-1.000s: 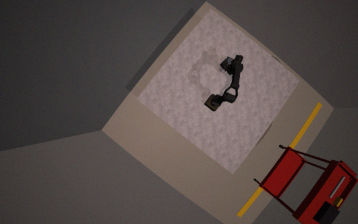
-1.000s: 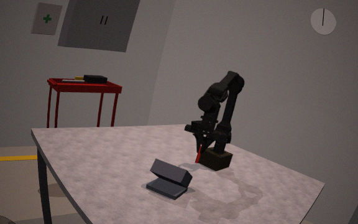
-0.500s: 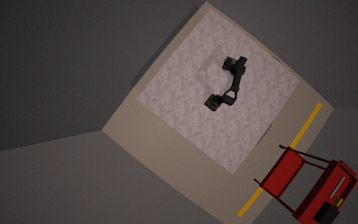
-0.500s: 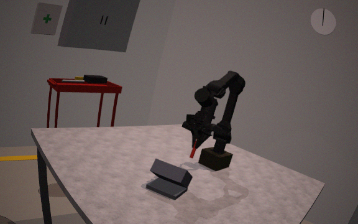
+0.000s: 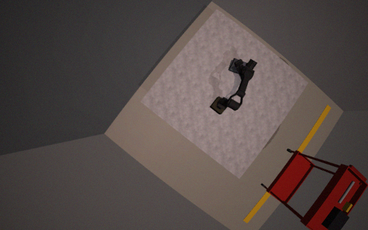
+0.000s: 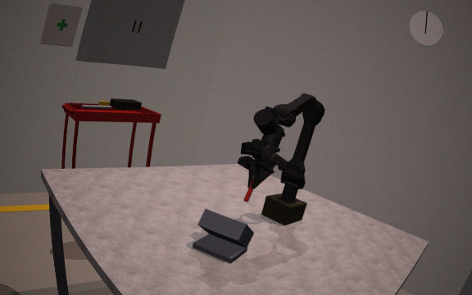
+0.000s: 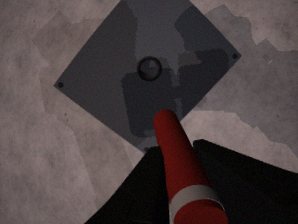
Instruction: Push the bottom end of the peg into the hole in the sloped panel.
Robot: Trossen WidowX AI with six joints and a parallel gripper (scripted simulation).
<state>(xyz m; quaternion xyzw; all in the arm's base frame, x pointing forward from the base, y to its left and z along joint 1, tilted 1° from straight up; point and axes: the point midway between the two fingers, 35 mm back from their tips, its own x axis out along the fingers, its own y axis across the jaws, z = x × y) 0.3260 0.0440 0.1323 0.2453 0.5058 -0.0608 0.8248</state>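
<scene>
The sloped panel is 12 cm below my gripper tip, 9 cm ahead of it and 1 cm to the left of it. From my gripper tip the other things lie so: red peg (1 cm behind, 1 cm above).
</scene>
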